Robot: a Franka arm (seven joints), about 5 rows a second.
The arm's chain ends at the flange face. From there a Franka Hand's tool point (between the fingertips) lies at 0.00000 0.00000 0.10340 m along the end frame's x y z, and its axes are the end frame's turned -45 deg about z.
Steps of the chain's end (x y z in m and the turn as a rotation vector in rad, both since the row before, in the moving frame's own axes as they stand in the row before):
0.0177 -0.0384 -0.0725 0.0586 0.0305 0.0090
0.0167 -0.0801 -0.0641 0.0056 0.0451 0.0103
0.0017 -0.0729 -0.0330 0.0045 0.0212 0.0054
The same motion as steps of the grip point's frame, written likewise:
0.0462 -0.0167 -0.0727 0.0199 0.0630 0.0090
0.0721 -0.0419 -0.0642 -0.0279 0.0359 0.0103
0.0546 -0.0491 -0.0330 -0.0118 0.0182 0.0054

